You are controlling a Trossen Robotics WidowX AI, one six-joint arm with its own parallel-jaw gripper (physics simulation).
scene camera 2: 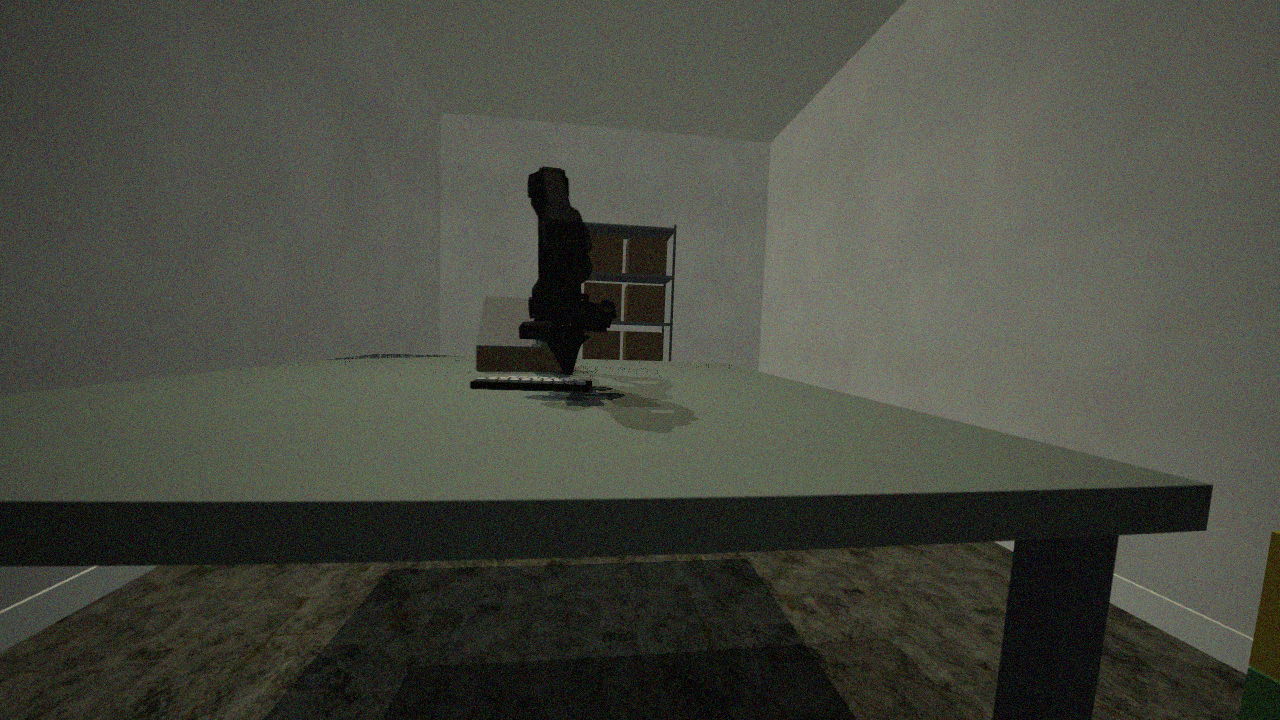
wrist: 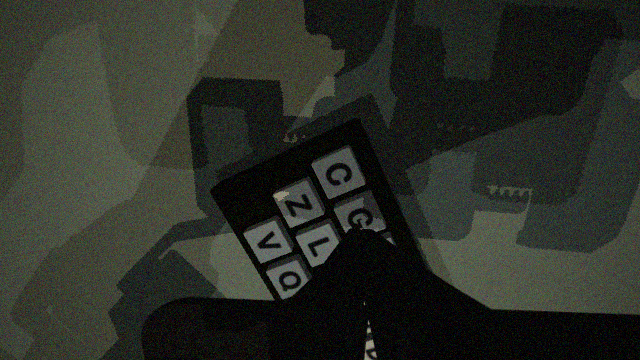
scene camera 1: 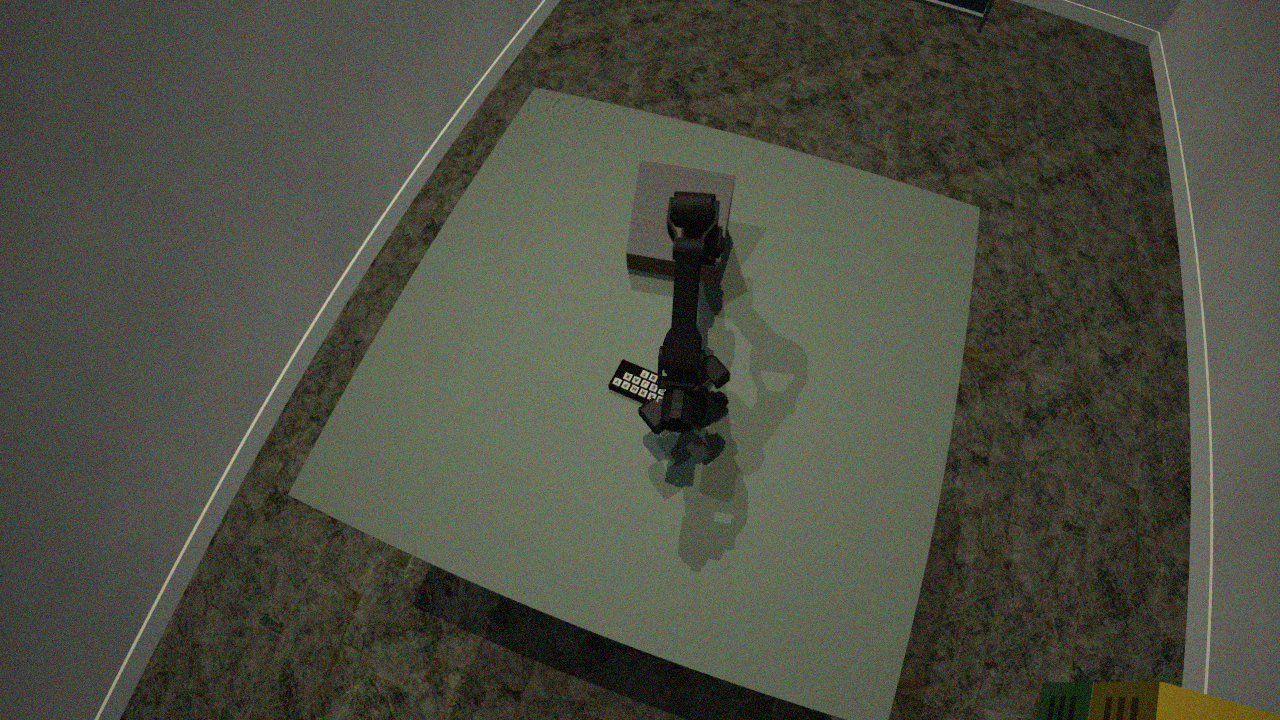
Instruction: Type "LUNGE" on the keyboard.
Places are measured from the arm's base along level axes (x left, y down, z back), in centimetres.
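Pixels of known places: gripper, fingertip midpoint: (scene camera 2: 568, 374) (wrist: 359, 240).
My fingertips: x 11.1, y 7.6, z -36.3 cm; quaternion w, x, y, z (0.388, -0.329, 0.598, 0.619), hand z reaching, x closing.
Behind a point stands the place of what it marks.
The black keyboard (scene camera 1: 626, 368) @[x -4.3, y 9.2, z -32.3 cm] (scene camera 2: 510, 385) @[x 1.0, y 9.6, z -37.7 cm] (wrist: 250, 195) @[x 14.1, y 9.2, z -32.6 cm] with pale letter keys lies flat on the table, partly hidden under the arm. My gripper (scene camera 2: 569, 372) @[x 11.1, y 7.6, z -36.3 cm] (wrist: 359, 240) @[x 11.1, y 7.6, z -36.3 cm] is shut and empty, pointing down at the keyboard's right end in the scene camera 2 view, its tips very close above the keys. In the wrist view the tips overlap the lower edge of the G key (wrist: 361, 212) @[x 11.6, y 8.7, z -36.6 cm], and whether they touch it cannot be told. The L key (wrist: 315, 245) @[x 11.1, y 8.7, z -34.3 cm] is beside them, partly covered. The C key (wrist: 340, 172) @[x 13.5, y 8.7, z -36.6 cm] shows beyond G. The U, N and E keys cannot be made out.
The arm stands on a block-shaped base (scene camera 1: 653, 192) @[x -13.7, y -5.1, z 3.5 cm] (scene camera 2: 506, 358) @[x -8.4, y 7.2, z -6.5 cm] on the pale green table (scene camera 1: 501, 429) @[x -22.7, y 10.5, z -55.3 cm] (scene camera 2: 358, 456) @[x -1.2, y 10.4, z -76.3 cm]. A shelf rack (scene camera 2: 673, 295) with brown boxes stands far behind. A yellow and green object (scene camera 1: 1199, 702) shows at the lower right.
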